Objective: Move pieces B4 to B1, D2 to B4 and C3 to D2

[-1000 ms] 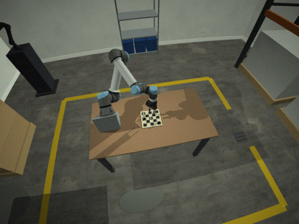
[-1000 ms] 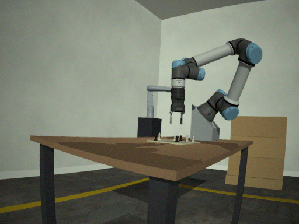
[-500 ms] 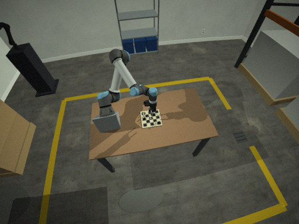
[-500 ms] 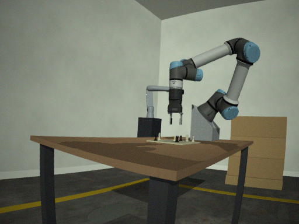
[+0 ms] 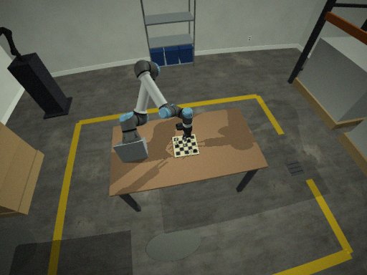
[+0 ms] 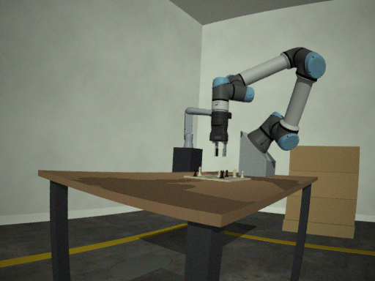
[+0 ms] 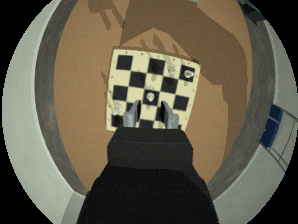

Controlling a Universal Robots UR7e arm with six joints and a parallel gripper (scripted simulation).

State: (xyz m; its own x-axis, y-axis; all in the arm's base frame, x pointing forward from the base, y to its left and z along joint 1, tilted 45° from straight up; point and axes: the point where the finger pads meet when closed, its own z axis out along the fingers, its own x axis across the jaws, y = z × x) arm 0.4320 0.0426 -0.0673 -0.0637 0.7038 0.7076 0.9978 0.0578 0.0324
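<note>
Right now my hand is 110 mm above the chessboard. From my hand the other things lie so: black piece (40 mm ahead, 40 mm to the left, 90 mm below); white piece (70 mm behind, 40 mm to the left, 90 mm below).
</note>
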